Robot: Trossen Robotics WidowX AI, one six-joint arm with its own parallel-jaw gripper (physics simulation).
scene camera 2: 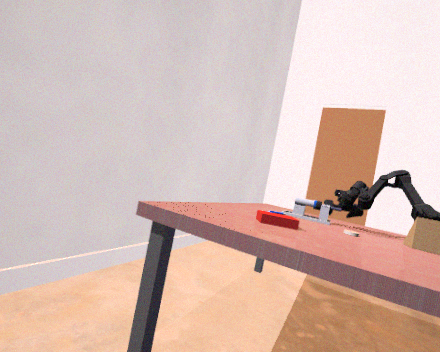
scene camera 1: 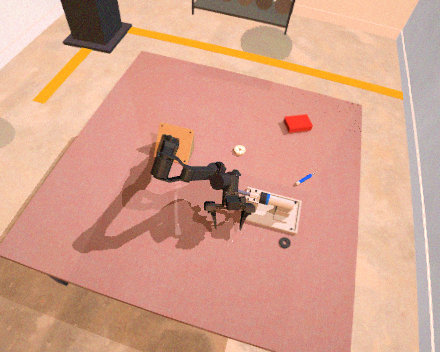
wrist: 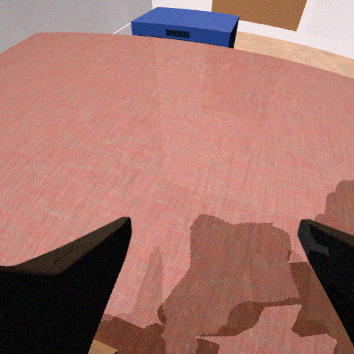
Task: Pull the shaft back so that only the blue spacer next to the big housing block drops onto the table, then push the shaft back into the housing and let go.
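Places are measured from the arm's base along level axes (x ahead, y left, z up), in millimetres.
Pixels of known places: gripper, fingertip midpoint: (scene camera 2: 337, 215) (scene camera 1: 227, 229) (wrist: 215, 226); arm's base, link origin: (scene camera 2: 436, 237) (scene camera 1: 171, 144).
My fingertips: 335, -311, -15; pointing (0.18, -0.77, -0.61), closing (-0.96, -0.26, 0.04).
For each thing: its top centre in the pictures, then the offset to it from my fingertips, as dx, dy, dz. "pt": a spot on its surface instead.
- thin grey shaft, surface spot: (scene camera 1: 244, 192) (scene camera 2: 335, 207) pt +25, +148, +45
- black ring, top centre: (scene camera 1: 285, 242) +224, +27, -37
- cream ring, top centre: (scene camera 2: 351, 231) (scene camera 1: 240, 149) -44, +411, -29
- blue pen-like piece, top centre: (scene camera 1: 308, 175) +279, +359, -24
- red block, top centre: (scene camera 2: 277, 215) (scene camera 1: 298, 121) +197, +660, -12
The housing (scene camera 1: 282, 201) (scene camera 2: 301, 202) is a pale cylinder on a light base (scene camera 1: 298, 220). The blue spacer (scene camera 1: 265, 198) (scene camera 2: 315, 203) sits on the shaft line against the housing's end, with a dark part beside it. The thin grey shaft (scene camera 1: 244, 192) (scene camera 2: 338, 208) sticks out past the pale end support (scene camera 2: 325, 214) toward the arm. My gripper (scene camera 1: 228, 228) (wrist: 215, 226) is open and empty, fingers wide apart, beside the base near the shaft's outer end. In the wrist view neither shaft nor housing shows. Part of the shaft is hidden by the arm.
A black ring (scene camera 1: 281, 243) lies near the base. A cream ring (scene camera 1: 236, 150) (scene camera 2: 351, 233), a blue pen-like piece (scene camera 1: 304, 179) and a red block (scene camera 1: 298, 123) (scene camera 2: 277, 220) lie on the table. A blue box (wrist: 185, 26) stands beyond the table edge.
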